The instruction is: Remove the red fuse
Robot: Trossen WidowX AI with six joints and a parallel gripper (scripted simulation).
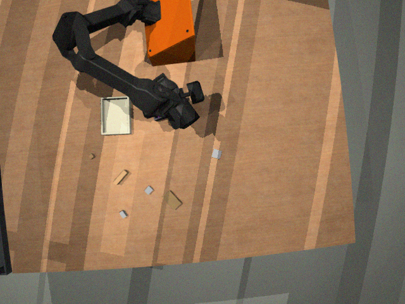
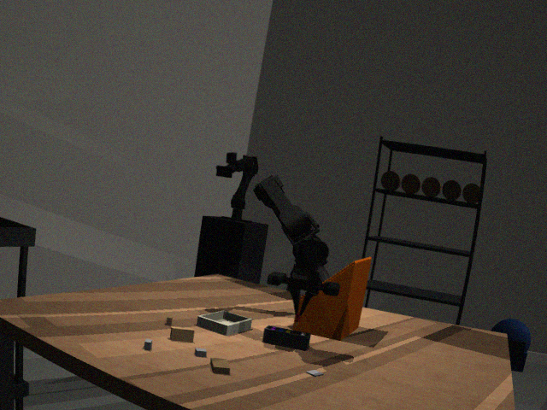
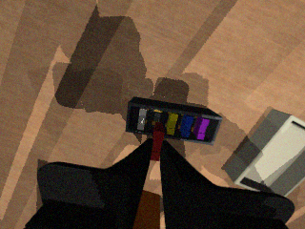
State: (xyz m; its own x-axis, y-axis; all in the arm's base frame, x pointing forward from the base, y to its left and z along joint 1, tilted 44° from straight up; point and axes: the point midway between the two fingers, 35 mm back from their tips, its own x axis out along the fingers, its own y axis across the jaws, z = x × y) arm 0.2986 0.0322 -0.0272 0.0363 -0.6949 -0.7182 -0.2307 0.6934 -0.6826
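The tray lies 21 cm to the right of my gripper tip, 9 cm below it and 1 cm ahead of it. The rest, counted from my gripper tip: red fuse (1 cm below).
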